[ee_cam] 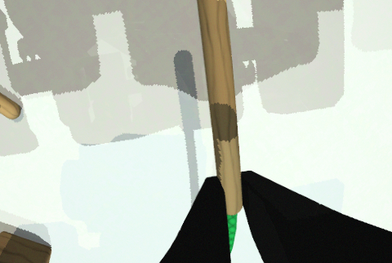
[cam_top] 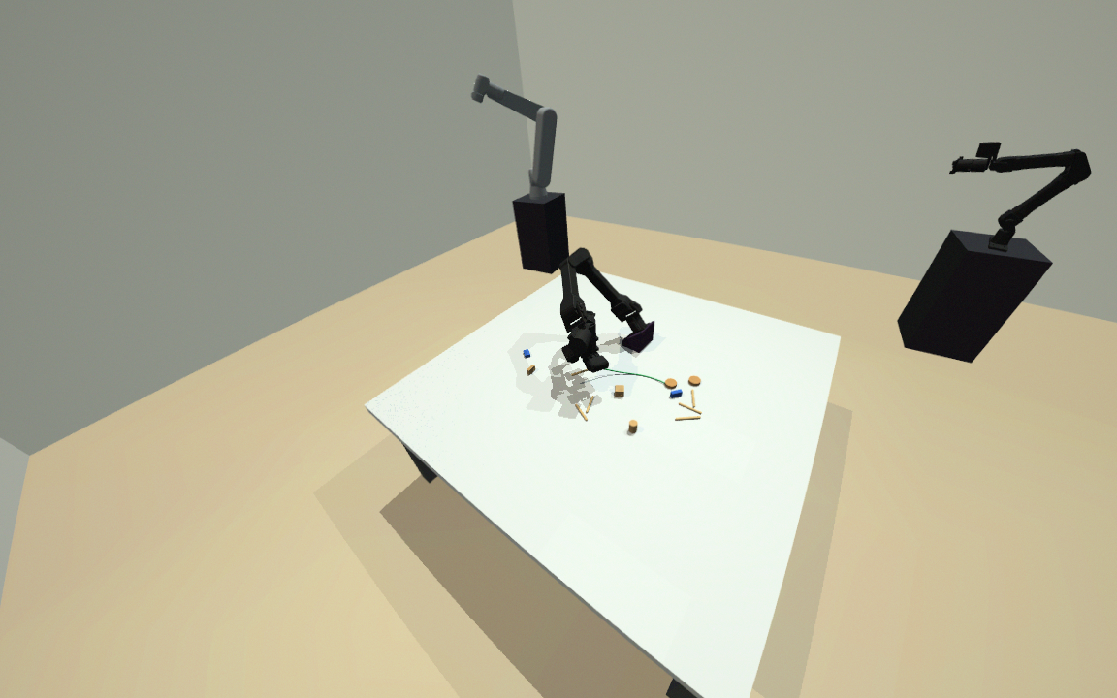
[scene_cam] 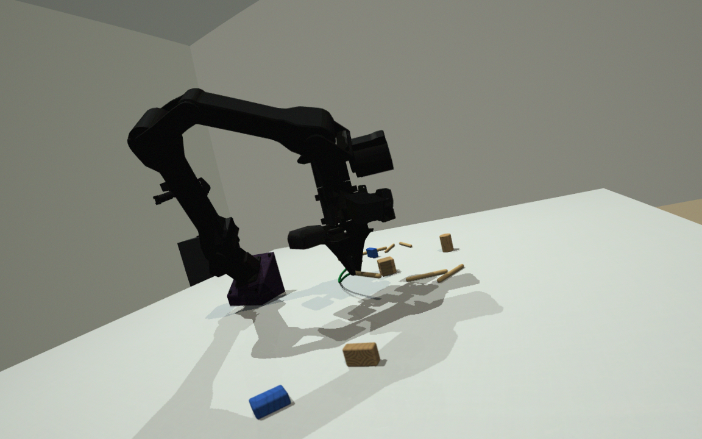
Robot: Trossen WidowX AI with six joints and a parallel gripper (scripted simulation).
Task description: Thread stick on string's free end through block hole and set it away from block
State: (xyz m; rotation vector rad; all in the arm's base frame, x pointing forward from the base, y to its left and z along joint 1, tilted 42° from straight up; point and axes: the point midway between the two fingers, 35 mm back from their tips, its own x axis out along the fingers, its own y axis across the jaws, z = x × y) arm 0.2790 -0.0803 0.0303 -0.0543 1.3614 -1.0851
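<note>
Now: gripper tip 20 mm short of the small wooden cube, 130 mm to the right of it and 30 mm above it. The rest, counted from my gripper tip: wooden cylinder 140 mm ahead, 220 mm to the left, 30 mm below; thin wooden stick 10 mm ahead, 10 mm to the right.
</note>
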